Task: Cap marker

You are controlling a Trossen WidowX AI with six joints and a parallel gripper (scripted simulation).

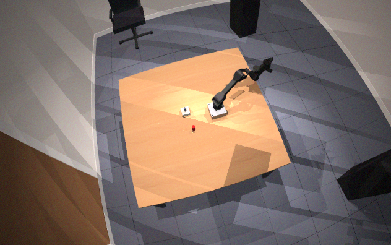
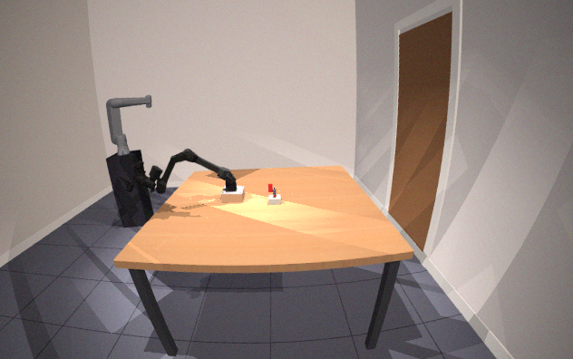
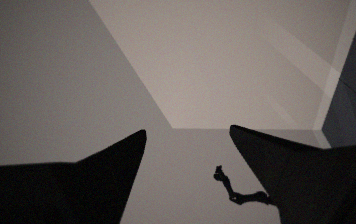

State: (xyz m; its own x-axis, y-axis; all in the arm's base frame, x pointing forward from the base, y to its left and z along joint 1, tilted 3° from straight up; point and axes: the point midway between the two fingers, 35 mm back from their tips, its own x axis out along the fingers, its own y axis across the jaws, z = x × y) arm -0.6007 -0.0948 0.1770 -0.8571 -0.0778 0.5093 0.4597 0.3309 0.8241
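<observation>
Now: gripper tip 880 mm short of the red cap, 260 mm above it and 170 mm to the right of it. Also, from my gripper tip: holder block: 870 mm ahead, 270 mm below.
</observation>
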